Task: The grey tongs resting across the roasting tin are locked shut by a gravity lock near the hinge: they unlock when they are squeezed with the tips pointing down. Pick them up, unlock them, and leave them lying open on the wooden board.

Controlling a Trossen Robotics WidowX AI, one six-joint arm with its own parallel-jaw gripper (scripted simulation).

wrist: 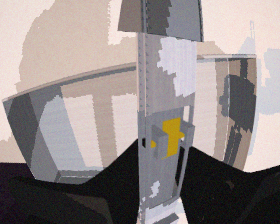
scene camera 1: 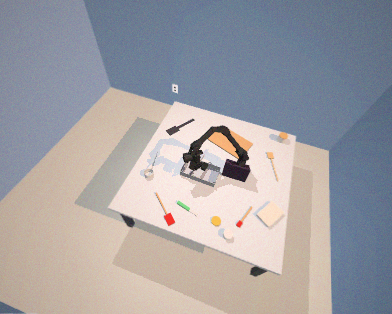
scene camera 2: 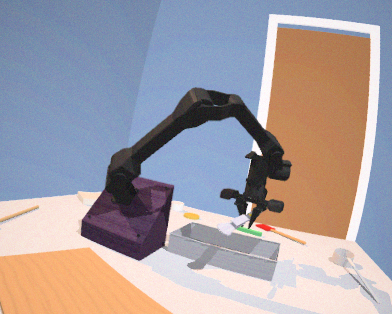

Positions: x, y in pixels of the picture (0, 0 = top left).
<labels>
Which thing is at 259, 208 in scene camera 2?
My gripper.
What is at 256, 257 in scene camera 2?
A grey roasting tin.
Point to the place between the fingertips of my gripper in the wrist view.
156, 143
</labels>
